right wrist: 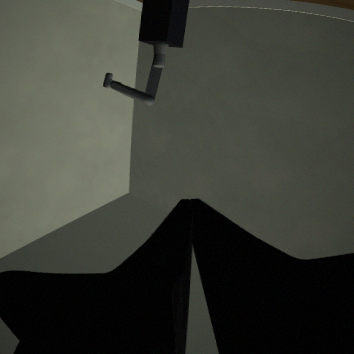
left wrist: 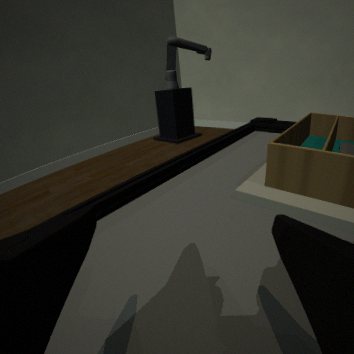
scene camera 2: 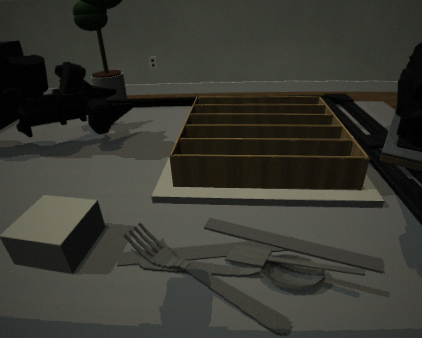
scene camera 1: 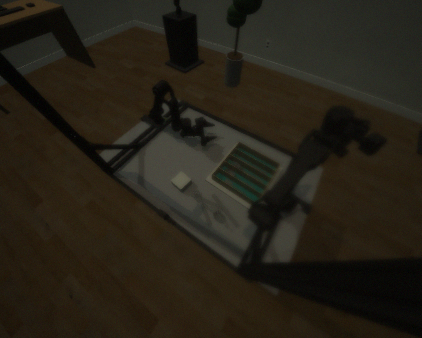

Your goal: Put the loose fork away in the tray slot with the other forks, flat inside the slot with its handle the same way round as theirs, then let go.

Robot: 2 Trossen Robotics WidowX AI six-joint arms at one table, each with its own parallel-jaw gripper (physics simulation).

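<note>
The loose grey fork [scene camera 2: 176,261] lies flat on the table in front of the tray, tines toward the left, in a small pile of cutlery. The wooden tray [scene camera 2: 270,172] [scene camera 1: 226,160] [left wrist: 302,175] has several long slots with teal lining; what lies in them is hidden or too dim to tell. My left gripper [scene camera 1: 209,132] [scene camera 2: 114,107] [left wrist: 186,220] is open and empty, low over the table to the left of the tray, far from the fork. My right gripper [scene camera 1: 370,142] [right wrist: 189,207] is shut on nothing, raised high off the table's right side.
A knife [scene camera 2: 290,243] and a spoon [scene camera 2: 293,275] lie beside the fork. A white block [scene camera 1: 181,181] [scene camera 2: 65,221] sits on the table to the fork's left. A potted plant [scene camera 1: 234,67] [scene camera 2: 100,40] and a black pedestal [scene camera 1: 182,40] [left wrist: 175,114] stand beyond the table.
</note>
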